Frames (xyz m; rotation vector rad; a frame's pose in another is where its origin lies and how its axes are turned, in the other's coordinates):
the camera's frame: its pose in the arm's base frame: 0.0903 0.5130 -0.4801 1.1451 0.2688 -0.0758
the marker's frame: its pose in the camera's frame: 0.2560 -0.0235 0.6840 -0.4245 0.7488 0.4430
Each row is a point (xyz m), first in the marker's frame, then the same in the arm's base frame.
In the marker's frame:
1: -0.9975 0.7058 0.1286
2: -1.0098 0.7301 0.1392
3: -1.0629 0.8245 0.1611
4: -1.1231 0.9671 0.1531
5: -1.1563 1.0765 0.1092
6: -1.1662 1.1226 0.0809
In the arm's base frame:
1: -0.2681 -0.5953 0.5615
2: -0.2762 -0.5969 0.5896
3: -0.3247 -0.6007 0.6887
4: -0.4178 -0.5764 0.8103
5: -0.5102 -0.5344 0.8788
6: -0.5542 -0.5101 0.9011

